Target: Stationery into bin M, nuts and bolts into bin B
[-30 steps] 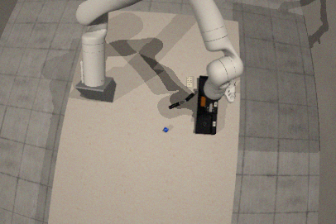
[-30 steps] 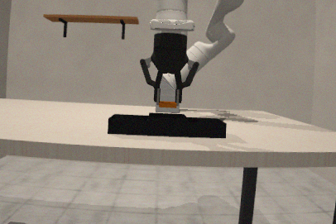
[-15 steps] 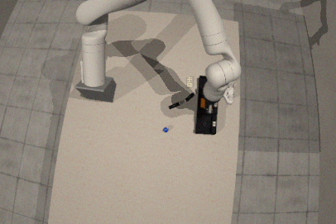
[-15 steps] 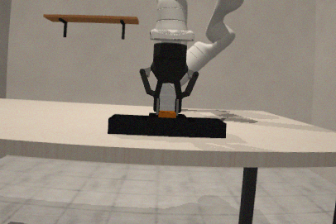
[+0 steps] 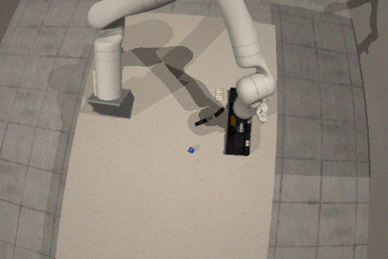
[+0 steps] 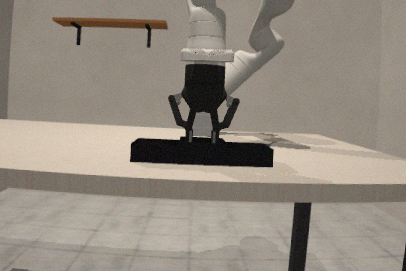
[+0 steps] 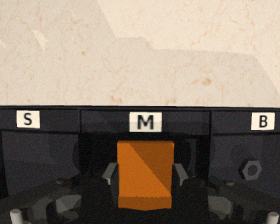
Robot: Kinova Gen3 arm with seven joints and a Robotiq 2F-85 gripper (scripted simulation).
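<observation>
My hand is 2 cm above the orange block. Round my hand: dark hex nut: 8 cm to the right, 3 cm below, 1 cm ahead; then black bin row: 2 cm below, 1 cm ahead; then small cream piece: 9 cm to the left, 9 cm behind, 3 cm below.
</observation>
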